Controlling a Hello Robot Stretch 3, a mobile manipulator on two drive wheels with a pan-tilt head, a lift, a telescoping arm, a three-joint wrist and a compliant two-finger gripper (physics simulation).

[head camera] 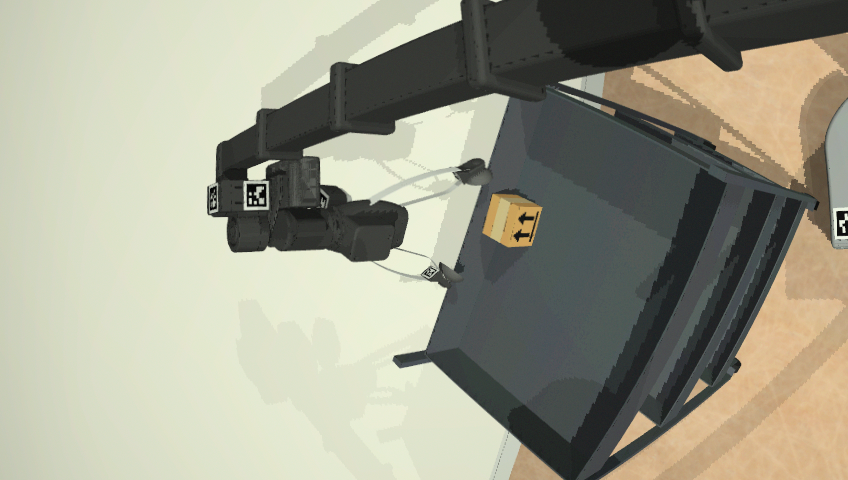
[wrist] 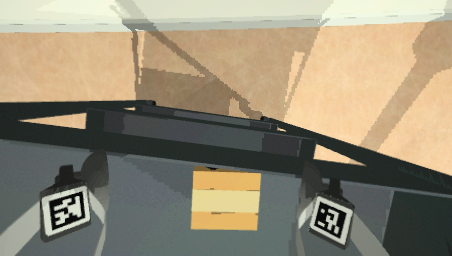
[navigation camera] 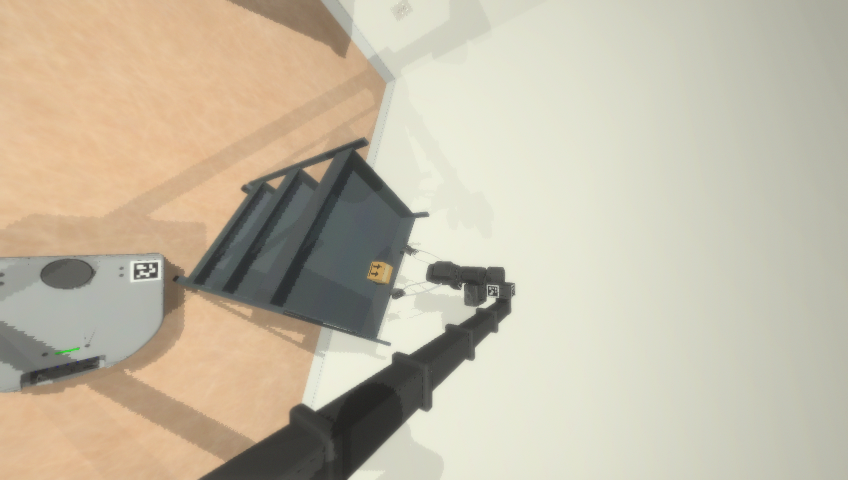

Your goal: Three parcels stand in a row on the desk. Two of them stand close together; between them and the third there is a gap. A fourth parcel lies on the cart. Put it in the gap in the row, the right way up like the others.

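Seen in the pictures: gripper, between the fingertips: [head camera: 473, 225] [wrist: 205, 174] [navigation camera: 396, 270]; robot's base, origin of its link: [navigation camera: 68, 272].
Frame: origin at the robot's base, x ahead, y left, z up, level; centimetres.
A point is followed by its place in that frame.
Observation:
A yellow-orange parcel [head camera: 512, 220] @[x -2.5, y -54.8, z 71.3 cm] [navigation camera: 379, 272] @[x -2.3, y -54.3, z 71.0 cm] [wrist: 225, 201] @[x -2.7, y -56.9, z 71.3 cm] stands on the top tray of the dark grey cart [head camera: 583, 279] @[x 5.5, y -46.9, z 66.3 cm] [navigation camera: 339, 237] @[x 8.6, y -43.4, z 66.3 cm] [wrist: 150, 240] @[x 6.7, y -53.7, z 66.3 cm], near its wall-side edge. A pale tape strip runs across its top, and two black arrows on the side towards the robot point up to that top. My gripper [head camera: 462, 223] @[x -2.2, y -60.2, z 73.0 cm] [navigation camera: 403, 272] @[x -2.2, y -60.2, z 73.0 cm] [wrist: 205, 174] @[x -2.2, y -60.2, z 73.0 cm] is open and empty, pointing down, apart from the parcel on its wall side. In the wrist view the parcel shows between the two fingers, beyond the tips. The desk and the row of three parcels do not show.
The tray has raised rims, and lower shelves [head camera: 702, 321] @[x 15.1, y -38.6, z 39.8 cm] [navigation camera: 273, 228] @[x 12.3, y -37.7, z 39.8 cm] show under it. My telescoping arm [head camera: 398, 77] @[x -10.1, y -30.9, z 108.1 cm] [navigation camera: 380, 410] @[x -9.1, y -16.4, z 108.3 cm] stretches past one side of the cart. My grey base [head camera: 839, 178] @[x -8.8, y -14.2, z 15.9 cm] [navigation camera: 107, 315] @[x -11.7, y -6.1, z 16.0 cm] stands on the cart's near side. A pale wall [head camera: 119, 297] @[x 6.5, y -96.7, z 115.8 cm] [navigation camera: 654, 237] @[x 7.0, y -96.8, z 141.4 cm] rises behind the cart.

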